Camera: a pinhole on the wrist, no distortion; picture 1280 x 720 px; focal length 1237.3 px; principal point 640.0 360.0 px. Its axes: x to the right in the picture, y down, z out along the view. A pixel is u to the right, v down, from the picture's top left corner.
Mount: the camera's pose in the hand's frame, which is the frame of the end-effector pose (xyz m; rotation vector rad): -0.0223 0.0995 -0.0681 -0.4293 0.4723 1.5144
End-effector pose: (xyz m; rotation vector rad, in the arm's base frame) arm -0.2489 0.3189 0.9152 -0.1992 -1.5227 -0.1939
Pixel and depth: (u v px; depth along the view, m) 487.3 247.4 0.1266
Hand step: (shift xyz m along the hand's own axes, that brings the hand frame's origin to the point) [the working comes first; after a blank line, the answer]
In the camera's frame: -0.0156 -0.0115 0.1266

-0.0072 0.1552 0.0463
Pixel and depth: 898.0 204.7 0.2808
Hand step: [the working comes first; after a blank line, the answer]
In the camera's frame: 0.0586 -0.0352 0.2808

0.0210 0.3010 0.1345
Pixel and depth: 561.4 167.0 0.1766
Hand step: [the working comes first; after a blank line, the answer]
In the camera's frame: -0.0112 -0.0275 0.1766

0.0103 0.1858 0.0854
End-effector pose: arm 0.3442 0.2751 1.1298 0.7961 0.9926 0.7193
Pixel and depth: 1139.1 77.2 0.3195
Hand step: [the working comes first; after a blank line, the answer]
In the camera's frame: 0.1289 -0.0730 0.3195

0.0599 0.3804 0.1278
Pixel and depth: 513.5 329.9 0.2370
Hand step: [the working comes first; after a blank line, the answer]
In the camera's frame: -0.0242 -0.0058 0.2370

-0.0098 0.2082 0.1436
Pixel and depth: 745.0 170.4 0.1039
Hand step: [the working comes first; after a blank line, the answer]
In the camera's frame: 0.0088 -0.0159 0.1039

-0.0034 0.1632 0.0138
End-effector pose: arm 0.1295 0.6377 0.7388 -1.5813 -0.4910 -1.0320
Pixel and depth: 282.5 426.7 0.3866
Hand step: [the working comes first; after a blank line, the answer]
In the camera's frame: -0.1117 0.0208 0.3866

-0.0322 0.2167 0.3173
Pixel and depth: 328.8 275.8 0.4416
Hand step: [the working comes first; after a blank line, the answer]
In the camera's frame: -0.1111 -0.0301 0.4416

0.0202 0.2464 0.3619
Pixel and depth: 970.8 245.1 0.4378
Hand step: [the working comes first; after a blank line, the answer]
In the camera's frame: 0.1170 -0.0407 0.4378

0.0309 0.4354 0.2341
